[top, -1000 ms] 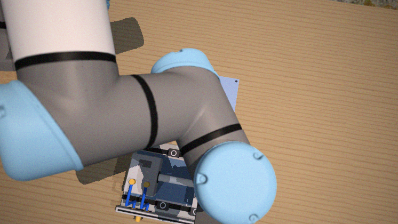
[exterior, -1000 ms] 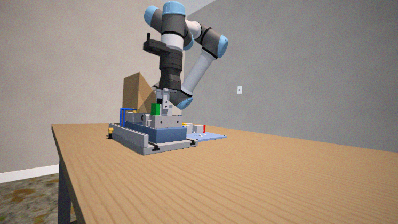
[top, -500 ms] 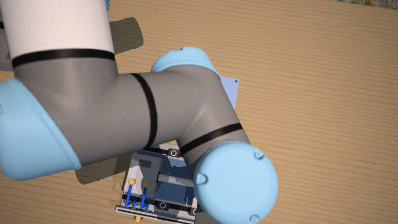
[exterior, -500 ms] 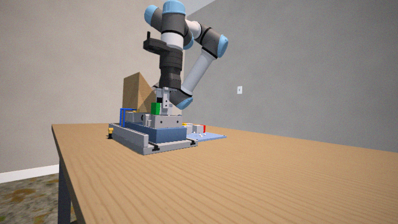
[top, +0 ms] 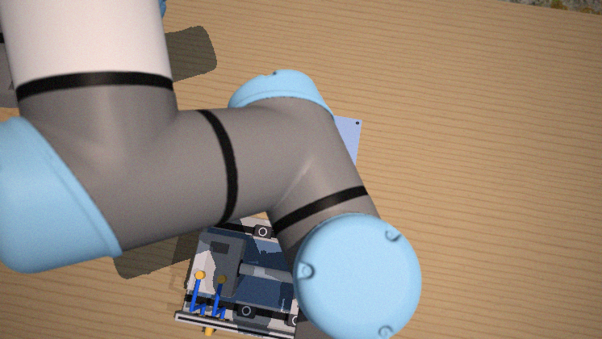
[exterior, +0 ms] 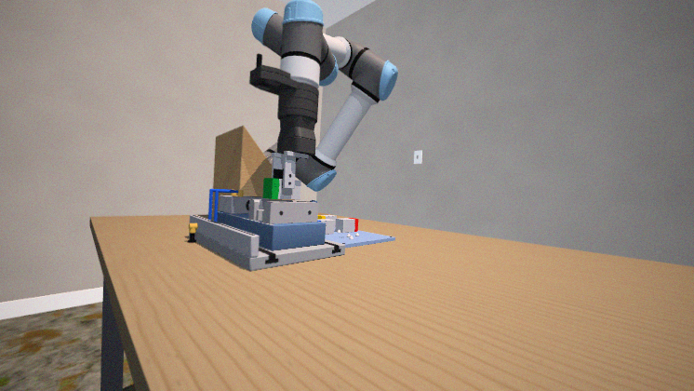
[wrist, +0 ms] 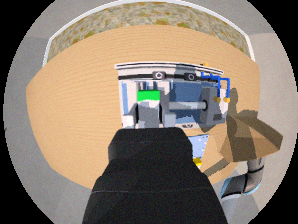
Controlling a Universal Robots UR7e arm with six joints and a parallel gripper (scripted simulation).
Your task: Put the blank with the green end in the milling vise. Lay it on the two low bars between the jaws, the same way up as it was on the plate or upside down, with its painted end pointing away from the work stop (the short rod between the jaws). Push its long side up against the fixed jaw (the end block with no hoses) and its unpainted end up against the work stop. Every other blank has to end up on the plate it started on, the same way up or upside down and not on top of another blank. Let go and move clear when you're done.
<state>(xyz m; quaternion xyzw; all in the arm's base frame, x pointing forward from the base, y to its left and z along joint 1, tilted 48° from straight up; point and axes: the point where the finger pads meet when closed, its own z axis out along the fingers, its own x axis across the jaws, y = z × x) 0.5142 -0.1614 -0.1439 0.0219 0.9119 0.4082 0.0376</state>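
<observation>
Now: hand 2 cm above the green-ended blank. From my hand the other things lie so: work stop rod 5 cm to the left, 5 cm below; then fixed jaw 6 cm below, 3 cm ahead, 1 cm to the left; then hose block 17 cm behind, 6 cm below, 1 cm to the left.
</observation>
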